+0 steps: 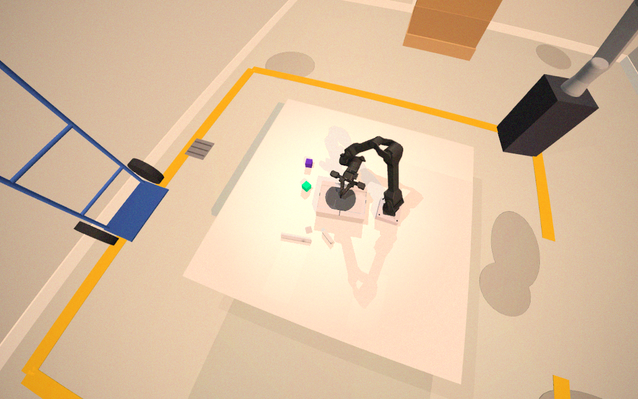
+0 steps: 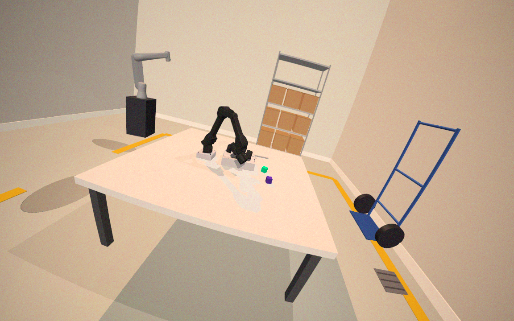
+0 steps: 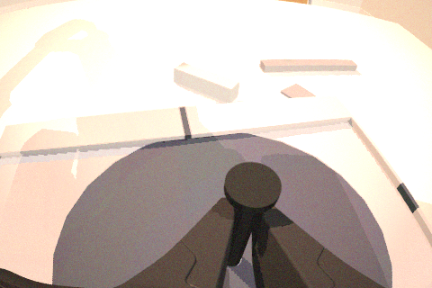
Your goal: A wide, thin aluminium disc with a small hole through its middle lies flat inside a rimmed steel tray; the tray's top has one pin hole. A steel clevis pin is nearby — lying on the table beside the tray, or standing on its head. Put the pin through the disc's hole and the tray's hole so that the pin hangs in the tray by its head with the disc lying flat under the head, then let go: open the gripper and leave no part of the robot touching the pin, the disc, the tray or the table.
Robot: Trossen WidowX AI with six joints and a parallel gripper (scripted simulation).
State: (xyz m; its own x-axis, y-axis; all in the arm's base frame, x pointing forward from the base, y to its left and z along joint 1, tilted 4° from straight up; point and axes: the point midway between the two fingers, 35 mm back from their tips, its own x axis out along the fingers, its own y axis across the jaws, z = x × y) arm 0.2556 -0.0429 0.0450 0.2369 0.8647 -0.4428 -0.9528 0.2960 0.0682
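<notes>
My gripper tip is 1 cm past the pale rimmed tray and 4 cm above it. Round my gripper tip: aluminium disc (3 cm below); green cube (19 cm ahead, 6 cm to the right, 7 cm below); clevis pin (1 cm below).
</notes>
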